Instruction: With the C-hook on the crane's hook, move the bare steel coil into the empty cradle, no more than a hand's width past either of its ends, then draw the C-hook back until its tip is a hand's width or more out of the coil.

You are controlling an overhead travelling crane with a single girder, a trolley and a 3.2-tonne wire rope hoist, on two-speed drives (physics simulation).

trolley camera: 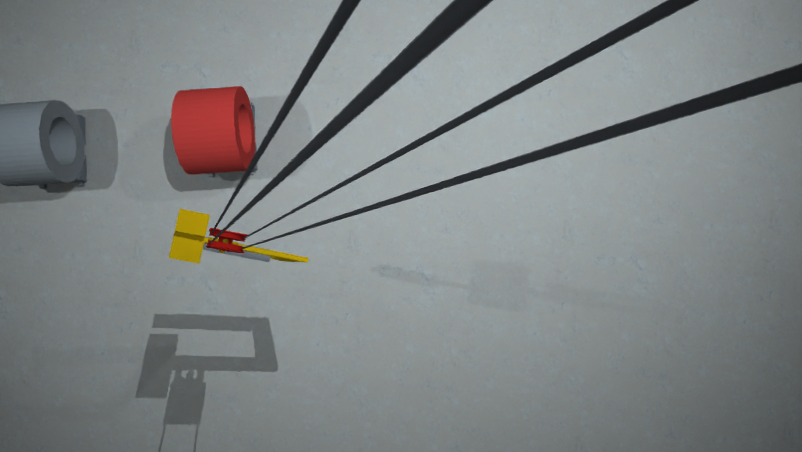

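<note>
The bare steel coil (21, 143), grey, lies at the left edge of the view, its left part cut off. Its bore faces right, and parts of a dark cradle show under its right end. My C-hook (280, 254) is yellow with a grey lower arm and hangs from the red hook block (226, 246), below and to the right of the grey coil in the view. It carries no coil and stands apart from both coils. Its broad yellow plate is at its left end, and its beam slants slightly down to the right. The empty cradle does not show.
A red coil (207, 130) lies on a cradle to the right of the grey coil, just above the C-hook in the view. Four dark ropes run from the hook block to the upper right. The C-hook's shadow (265, 350) falls on the floor below it, its outline opening to the left.
</note>
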